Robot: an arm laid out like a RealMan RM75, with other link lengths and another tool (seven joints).
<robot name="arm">
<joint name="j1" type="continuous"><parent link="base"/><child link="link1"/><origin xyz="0 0 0.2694"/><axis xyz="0 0 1"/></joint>
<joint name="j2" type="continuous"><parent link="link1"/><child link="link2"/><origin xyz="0 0 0"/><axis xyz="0 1 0"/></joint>
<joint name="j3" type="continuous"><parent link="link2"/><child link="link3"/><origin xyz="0 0 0.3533"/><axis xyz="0 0 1"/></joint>
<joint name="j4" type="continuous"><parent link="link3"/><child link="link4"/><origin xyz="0 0 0"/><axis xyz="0 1 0"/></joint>
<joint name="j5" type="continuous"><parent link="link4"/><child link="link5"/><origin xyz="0 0 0.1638"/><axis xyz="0 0 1"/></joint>
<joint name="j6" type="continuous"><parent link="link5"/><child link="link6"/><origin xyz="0 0 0"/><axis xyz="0 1 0"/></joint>
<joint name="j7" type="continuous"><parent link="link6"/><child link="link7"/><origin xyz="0 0 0.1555"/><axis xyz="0 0 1"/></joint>
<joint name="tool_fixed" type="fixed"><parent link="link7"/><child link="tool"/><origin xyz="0.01 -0.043 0.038" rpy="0 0.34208 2.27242"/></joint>
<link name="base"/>
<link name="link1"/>
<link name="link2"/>
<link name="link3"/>
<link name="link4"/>
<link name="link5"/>
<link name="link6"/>
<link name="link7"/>
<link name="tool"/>
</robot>
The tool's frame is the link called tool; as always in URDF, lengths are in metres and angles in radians. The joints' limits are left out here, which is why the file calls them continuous.
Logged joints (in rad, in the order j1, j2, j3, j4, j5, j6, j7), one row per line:
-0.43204 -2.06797 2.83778 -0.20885 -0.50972 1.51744 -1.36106
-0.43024 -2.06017 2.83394 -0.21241 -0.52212 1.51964 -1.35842
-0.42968 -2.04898 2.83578 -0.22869 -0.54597 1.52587 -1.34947
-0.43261 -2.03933 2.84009 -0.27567 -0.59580 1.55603 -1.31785
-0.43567 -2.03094 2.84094 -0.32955 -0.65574 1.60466 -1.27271
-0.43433 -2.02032 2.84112 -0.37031 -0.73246 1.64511 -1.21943
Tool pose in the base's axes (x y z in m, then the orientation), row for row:
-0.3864 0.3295 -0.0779 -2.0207 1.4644 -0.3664
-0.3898 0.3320 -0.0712 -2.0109 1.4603 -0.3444
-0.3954 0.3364 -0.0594 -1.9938 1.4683 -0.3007
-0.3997 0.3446 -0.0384 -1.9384 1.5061 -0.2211
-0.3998 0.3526 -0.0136 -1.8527 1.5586 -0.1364
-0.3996 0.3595 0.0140 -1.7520 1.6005 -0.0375
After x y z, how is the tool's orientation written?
As a rotation vector, in radians.
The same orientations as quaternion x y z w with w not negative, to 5 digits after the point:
-0.76303 0.55297 -0.13836 0.30473
-0.76173 0.55316 -0.13046 0.31107
-0.75784 0.55810 -0.11430 0.31802
-0.74185 0.57641 -0.08462 0.33203
-0.71549 0.60191 -0.05268 0.35071
-0.68441 0.62523 -0.01465 0.37477

